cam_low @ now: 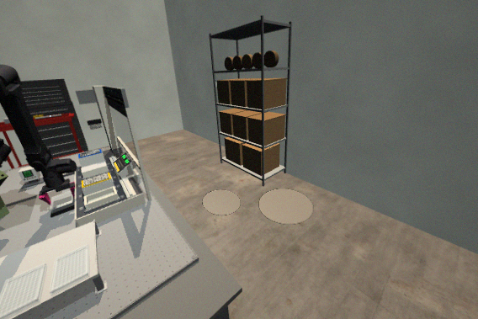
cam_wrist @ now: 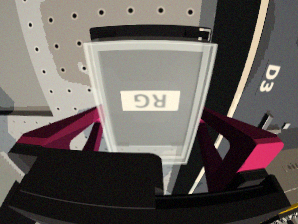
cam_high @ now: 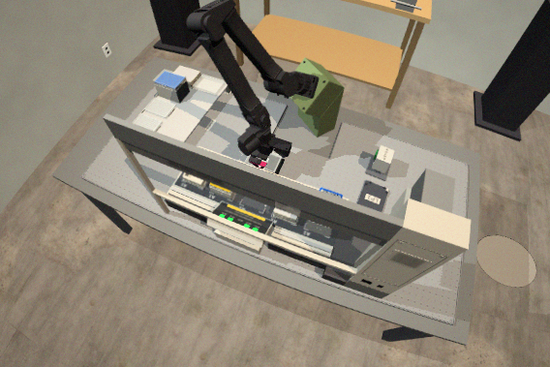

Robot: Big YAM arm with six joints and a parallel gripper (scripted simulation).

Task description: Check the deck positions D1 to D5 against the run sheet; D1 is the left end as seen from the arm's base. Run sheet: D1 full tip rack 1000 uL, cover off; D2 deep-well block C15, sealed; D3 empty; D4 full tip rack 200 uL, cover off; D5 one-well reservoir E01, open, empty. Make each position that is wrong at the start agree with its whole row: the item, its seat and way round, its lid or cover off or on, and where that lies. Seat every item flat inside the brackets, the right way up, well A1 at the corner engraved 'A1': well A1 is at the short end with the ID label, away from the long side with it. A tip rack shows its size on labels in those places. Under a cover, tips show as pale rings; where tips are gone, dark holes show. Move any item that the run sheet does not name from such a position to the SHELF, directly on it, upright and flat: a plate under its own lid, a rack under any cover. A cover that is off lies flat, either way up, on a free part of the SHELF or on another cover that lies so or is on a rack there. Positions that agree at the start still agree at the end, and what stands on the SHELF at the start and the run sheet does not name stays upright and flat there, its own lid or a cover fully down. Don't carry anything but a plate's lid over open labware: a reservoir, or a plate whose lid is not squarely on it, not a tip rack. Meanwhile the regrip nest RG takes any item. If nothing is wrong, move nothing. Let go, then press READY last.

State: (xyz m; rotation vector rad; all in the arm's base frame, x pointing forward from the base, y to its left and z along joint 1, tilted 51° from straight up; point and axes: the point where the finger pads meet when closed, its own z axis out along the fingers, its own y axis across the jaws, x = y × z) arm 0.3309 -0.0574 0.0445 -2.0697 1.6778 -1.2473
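The black regrip nest is 3 cm below my hand. From my hand the other things lie so: yellow-labelled tip rack (17 cm ahead, 7 cm to the right, 7 cm above); one-well reservoir (20 cm to the right, 16 cm ahead, 3 cm above); clear tip-rack cover (right at my hand).
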